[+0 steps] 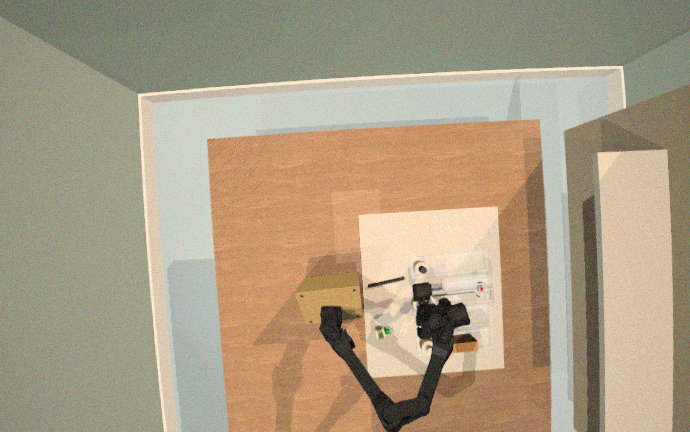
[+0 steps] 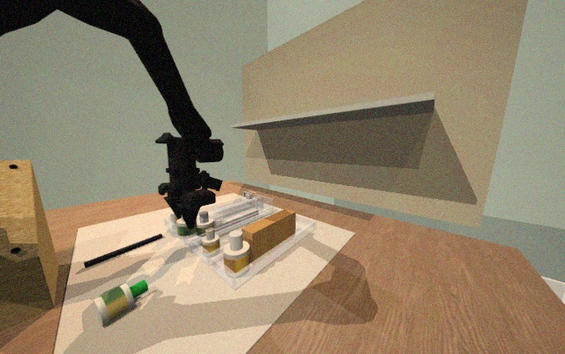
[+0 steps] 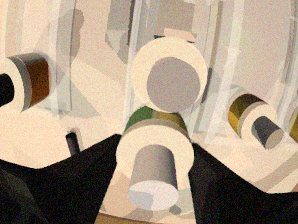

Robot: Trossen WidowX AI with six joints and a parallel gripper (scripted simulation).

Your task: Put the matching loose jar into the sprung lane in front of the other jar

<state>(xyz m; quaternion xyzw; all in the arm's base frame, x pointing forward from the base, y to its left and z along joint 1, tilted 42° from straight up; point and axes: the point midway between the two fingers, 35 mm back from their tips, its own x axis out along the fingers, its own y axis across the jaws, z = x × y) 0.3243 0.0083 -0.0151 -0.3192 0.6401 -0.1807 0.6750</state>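
Right now the black rod is 12 cm behind my gripper tip, 6 cm to the left of it and 4 cm below it. From my gripper tip the other things lie so: shelf: 52 cm ahead, 32 cm above, 8 cm to the left.
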